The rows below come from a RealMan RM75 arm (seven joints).
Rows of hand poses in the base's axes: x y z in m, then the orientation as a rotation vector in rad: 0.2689, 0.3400, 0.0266, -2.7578, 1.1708, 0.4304; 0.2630, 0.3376, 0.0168, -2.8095, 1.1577, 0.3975; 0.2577, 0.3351, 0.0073, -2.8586, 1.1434, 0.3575; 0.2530, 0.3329, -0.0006, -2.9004, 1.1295, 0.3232; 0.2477, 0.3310, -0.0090, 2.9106, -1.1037, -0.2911; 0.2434, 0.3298, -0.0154, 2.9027, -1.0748, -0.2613; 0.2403, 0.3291, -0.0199, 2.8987, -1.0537, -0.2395; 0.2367, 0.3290, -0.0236, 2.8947, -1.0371, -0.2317; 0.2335, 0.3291, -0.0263, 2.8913, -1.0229, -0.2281; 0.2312, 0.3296, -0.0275, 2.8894, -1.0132, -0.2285; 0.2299, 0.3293, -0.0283, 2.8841, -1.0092, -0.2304; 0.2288, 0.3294, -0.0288, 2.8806, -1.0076, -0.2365; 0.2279, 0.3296, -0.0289, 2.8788, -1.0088, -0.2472; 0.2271, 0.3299, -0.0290, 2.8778, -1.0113, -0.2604; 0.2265, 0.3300, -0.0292, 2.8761, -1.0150, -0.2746; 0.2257, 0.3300, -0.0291, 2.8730, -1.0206, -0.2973; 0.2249, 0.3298, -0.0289, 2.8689, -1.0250, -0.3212; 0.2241, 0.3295, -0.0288, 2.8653, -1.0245, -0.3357; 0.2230, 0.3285, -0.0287, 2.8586, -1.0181, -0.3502; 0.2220, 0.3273, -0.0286, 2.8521, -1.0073, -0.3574
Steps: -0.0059, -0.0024, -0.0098, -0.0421, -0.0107, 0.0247; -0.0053, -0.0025, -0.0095, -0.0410, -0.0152, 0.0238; -0.0047, -0.0022, -0.0079, -0.0348, -0.0126, 0.0210; -0.0053, -0.0019, -0.0084, -0.0312, -0.0099, 0.0204; -0.0043, -0.0012, -0.0064, -0.0237, -0.0102, 0.0175; -0.0031, -0.0007, -0.0045, -0.0155, -0.0083, 0.0132; -0.0036, -0.0001, -0.0037, -0.0101, -0.0009, 0.0101; -0.0032, 0.0001, -0.0027, -0.0077, 0.0009, 0.0086; -0.0023, 0.0005, -0.0012, -0.0041, 0.0022, 0.0059; -0.0013, -0.0003, -0.0008, -0.0052, 0.0035, 0.0017; -0.0011, 0.0001, -0.0005, -0.0018, 0.0050, 0.0003; -0.0009, 0.0002, -0.0001, 0.0018, 0.0068, -0.0014; -0.0008, 0.0003, -0.0001, 0.0036, 0.0078, -0.0022; -0.0006, 0.0001, -0.0002, 0.0036, 0.0084, -0.0031; -0.0008, 0.0000, 0.0001, 0.0055, 0.0136, -0.0048; -0.0008, -0.0002, 0.0002, 0.0048, 0.0147, -0.0042; -0.0008, -0.0003, 0.0001, 0.0013, 0.0098, -0.0006; -0.0011, -0.0010, 0.0001, -0.0027, 0.0117, 0.0028; -0.0010, -0.0012, 0.0001, -0.0058, 0.0081, 0.0060
